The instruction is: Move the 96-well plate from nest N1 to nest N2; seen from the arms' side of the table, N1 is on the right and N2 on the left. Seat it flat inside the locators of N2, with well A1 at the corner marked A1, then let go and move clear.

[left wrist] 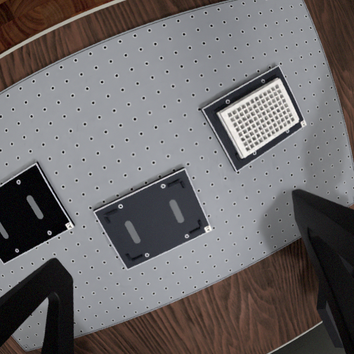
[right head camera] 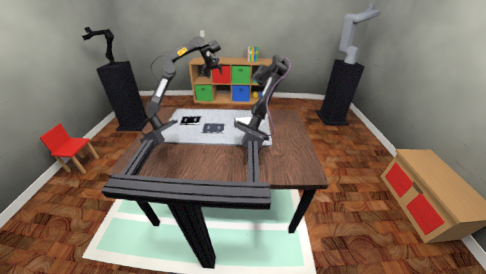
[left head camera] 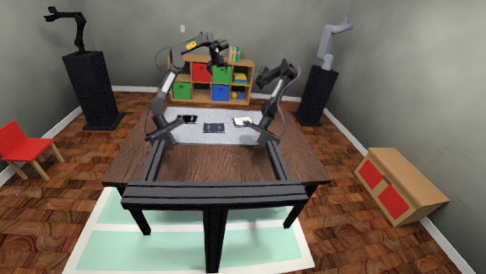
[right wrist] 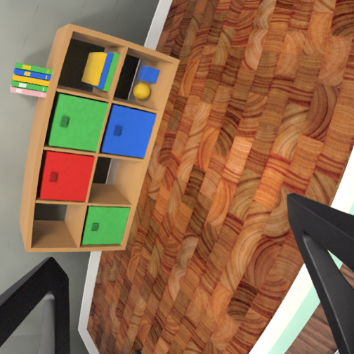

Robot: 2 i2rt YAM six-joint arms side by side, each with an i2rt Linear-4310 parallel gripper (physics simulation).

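Places are measured from the left arm's base along level axes (x ahead, y left, z up), in millimetres.
Pixels of known places: left gripper, fingertip midpoint: [right head camera: 215, 76] [left head camera: 219, 74]; left arm's base at its link origin: [right head camera: 159, 128] [left head camera: 163, 127]; right arm's base at its link origin: [right head camera: 251, 129].
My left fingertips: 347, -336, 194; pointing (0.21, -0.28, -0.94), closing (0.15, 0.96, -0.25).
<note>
Ahead of a thing's pixels: the offset from my left fingertips to its top centre, as dx, dy, dz. Level surfaces: height alone.
The white 96-well plate {-57, -206, -334} [left wrist: 262, 118] [left head camera: 242, 120] lies on the right-hand dark nest N1 [left wrist: 228, 142]. A dark grey nest {-125, +31, -344} [left wrist: 155, 217] [left head camera: 214, 128] [right head camera: 213, 128] with corner locators is in the middle, and a black nest {-3, +229, -344} [left wrist: 19, 216] [left head camera: 187, 119] [right head camera: 190, 120] is at the left; both are empty. I cannot tell which is N2. Each has a small white corner tag, too small to read. My left gripper [left head camera: 218, 69] [right head camera: 212, 71] [left wrist: 169, 242] is open, high above the board. My right gripper [right wrist: 166, 242] is open, raised at the right, away from the plate.
The nests sit on a grey perforated board {dz -360} [left wrist: 110, 115] [left head camera: 227, 139] on the wooden table {dz -373} [left head camera: 215, 165] [right head camera: 200, 162]. My right arm partly hides the plate in the right head view. A cube shelf [right wrist: 60, 60] stands beyond the table.
</note>
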